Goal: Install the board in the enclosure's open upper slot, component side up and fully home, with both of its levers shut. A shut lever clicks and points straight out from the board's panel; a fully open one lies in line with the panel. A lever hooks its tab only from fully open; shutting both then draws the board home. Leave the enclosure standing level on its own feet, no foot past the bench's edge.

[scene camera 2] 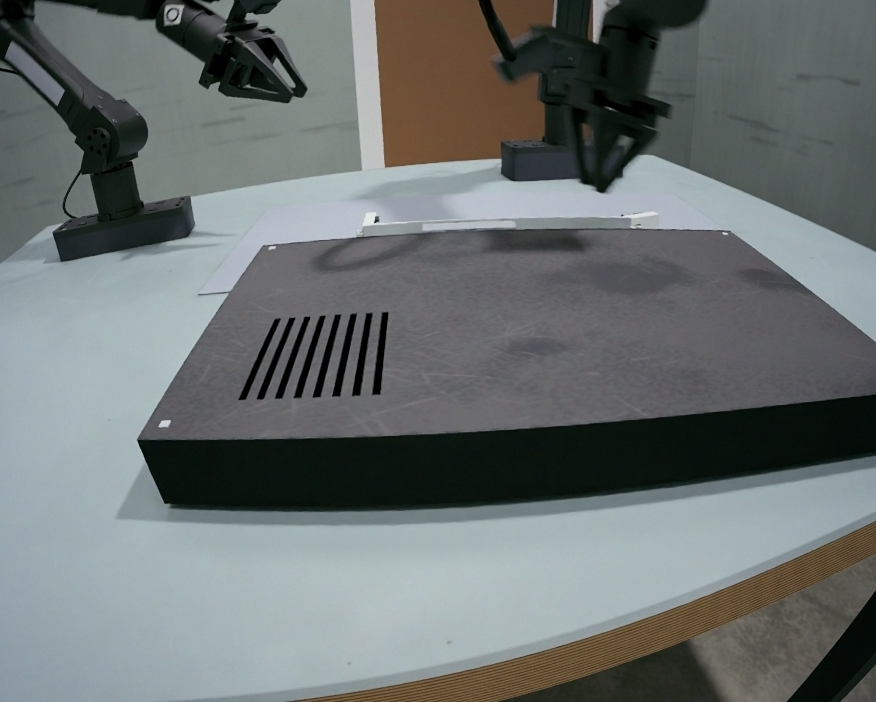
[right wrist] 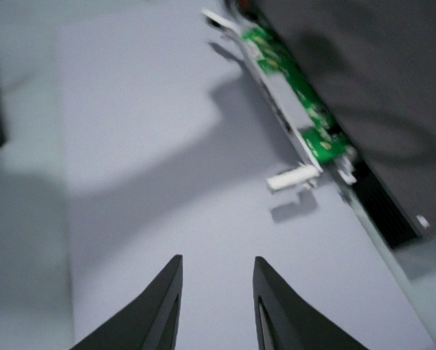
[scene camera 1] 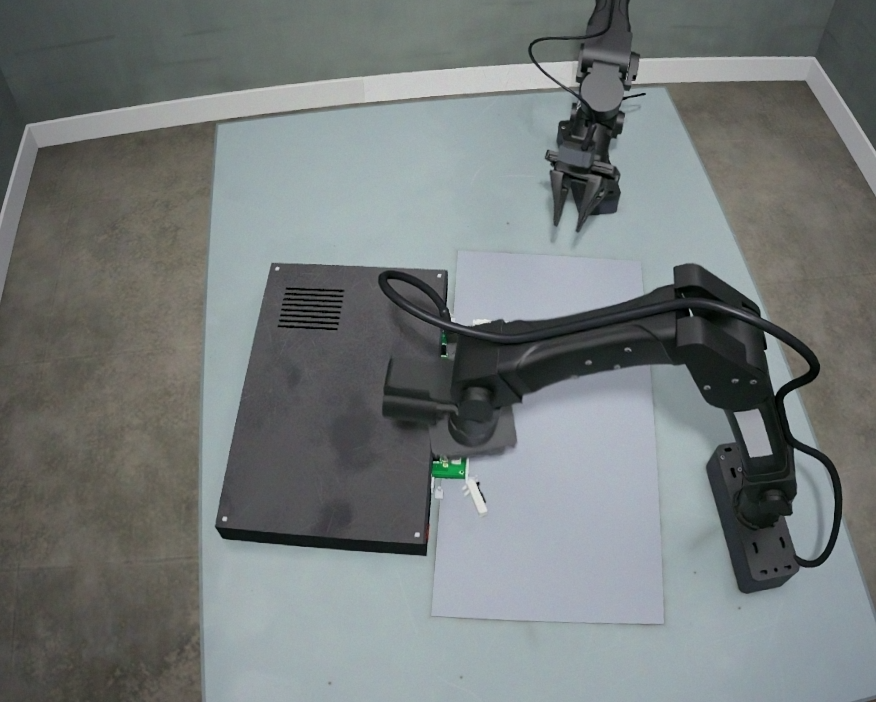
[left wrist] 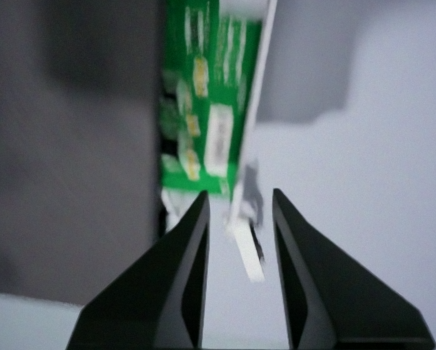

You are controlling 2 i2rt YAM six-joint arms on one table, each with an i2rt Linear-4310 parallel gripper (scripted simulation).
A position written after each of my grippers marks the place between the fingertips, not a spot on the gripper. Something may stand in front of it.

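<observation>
My left gripper [scene camera 2: 597, 190] is in sight, and the left wrist view [left wrist: 240, 198] has that gripper too. I can also see my right gripper [scene camera 2: 298, 96], which appears again in the right wrist view [right wrist: 218, 267]. Then there is a black enclosure [scene camera 2: 446, 367]; I find the enclosure in scene camera 1 [scene camera 1: 312, 463] too, as well as in the left wrist view [left wrist: 86, 86] and the right wrist view [right wrist: 365, 69]. A grey mat [scene camera 1: 572, 534] is visible as well.
</observation>
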